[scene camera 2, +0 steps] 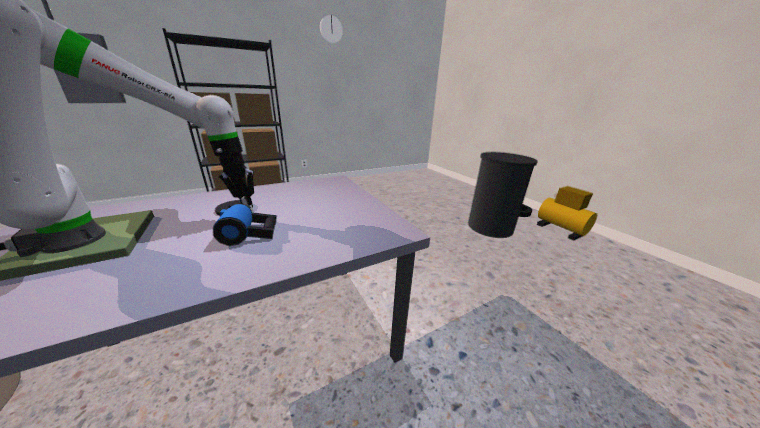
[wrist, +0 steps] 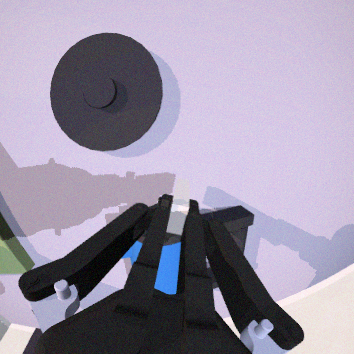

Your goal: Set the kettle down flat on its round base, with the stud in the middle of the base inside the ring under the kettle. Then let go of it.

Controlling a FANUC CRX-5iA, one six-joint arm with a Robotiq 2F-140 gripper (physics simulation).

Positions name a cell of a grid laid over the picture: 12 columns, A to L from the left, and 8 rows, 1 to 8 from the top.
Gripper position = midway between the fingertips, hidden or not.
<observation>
In view: the gripper (scene camera 2: D4), a blue kettle (scene camera 2: D5) and a round dark base (wrist: D3).
The blue kettle also shows in the wrist view (wrist: F7). The gripper shows as well in the wrist view (wrist: G5).
</observation>
